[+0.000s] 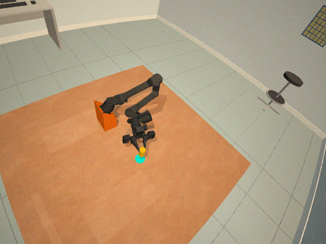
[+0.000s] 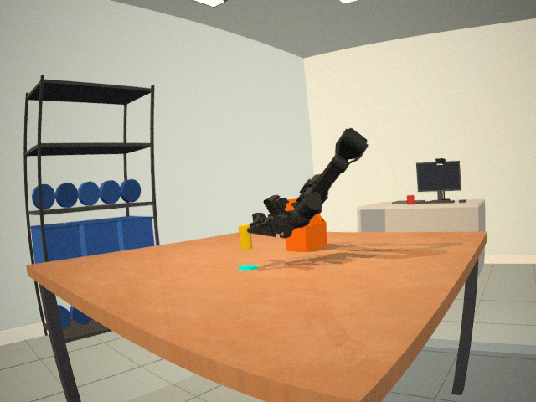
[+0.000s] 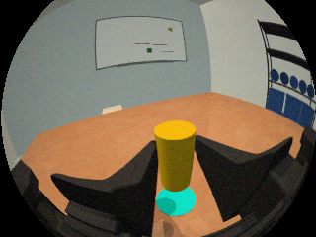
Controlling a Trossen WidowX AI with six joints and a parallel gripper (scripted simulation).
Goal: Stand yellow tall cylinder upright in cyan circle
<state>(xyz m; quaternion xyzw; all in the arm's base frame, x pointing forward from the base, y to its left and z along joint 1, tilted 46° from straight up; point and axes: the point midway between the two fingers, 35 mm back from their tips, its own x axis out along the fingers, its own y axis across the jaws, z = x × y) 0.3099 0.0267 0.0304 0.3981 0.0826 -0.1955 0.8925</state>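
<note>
My gripper tip is now 11 cm above the cyan circle. Also, from my gripper tip: yellow cylinder (2 cm below).
</note>
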